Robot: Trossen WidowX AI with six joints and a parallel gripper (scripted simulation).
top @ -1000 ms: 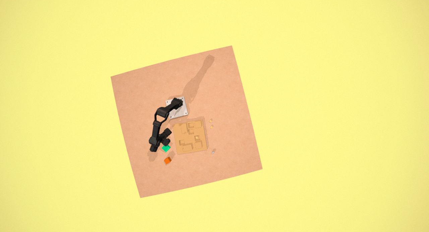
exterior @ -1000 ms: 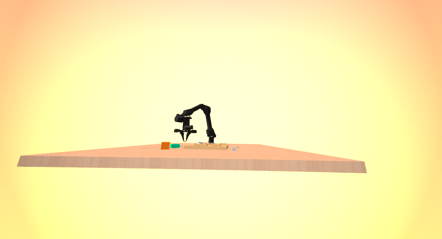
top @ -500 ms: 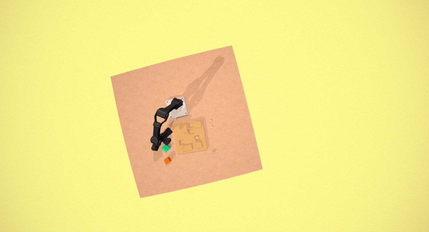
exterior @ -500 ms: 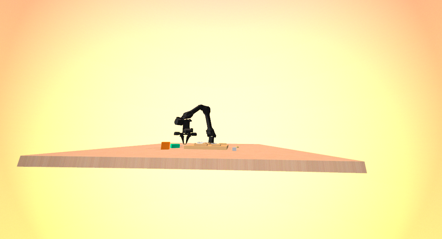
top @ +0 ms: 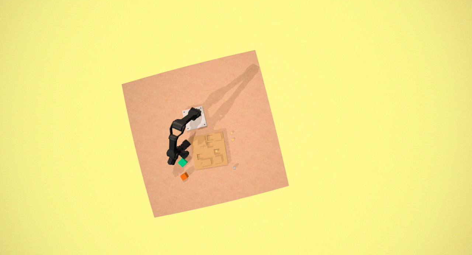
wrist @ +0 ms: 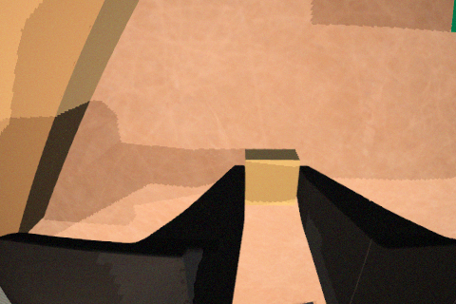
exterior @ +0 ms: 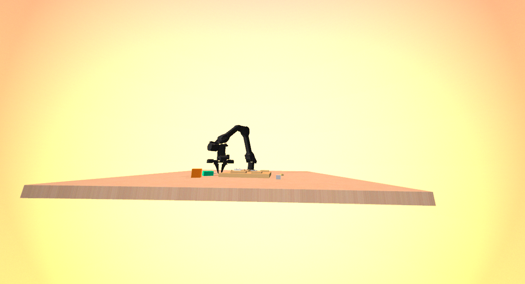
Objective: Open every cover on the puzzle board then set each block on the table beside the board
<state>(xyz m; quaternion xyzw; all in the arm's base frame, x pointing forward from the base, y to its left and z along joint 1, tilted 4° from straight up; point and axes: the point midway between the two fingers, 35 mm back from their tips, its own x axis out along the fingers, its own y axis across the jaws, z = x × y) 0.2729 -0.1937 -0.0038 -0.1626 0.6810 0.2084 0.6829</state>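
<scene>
My gripper tip is 240 mm to the right of the tan puzzle board, 70 mm short of it and 10 mm below it. Round my gripper tip: grey cube 400 mm to the left, 280 mm ahead; then green block 120 mm ahead, 40 mm to the right, 10 mm above; then orange block 250 mm ahead, 50 mm to the right, 20 mm above.
</scene>
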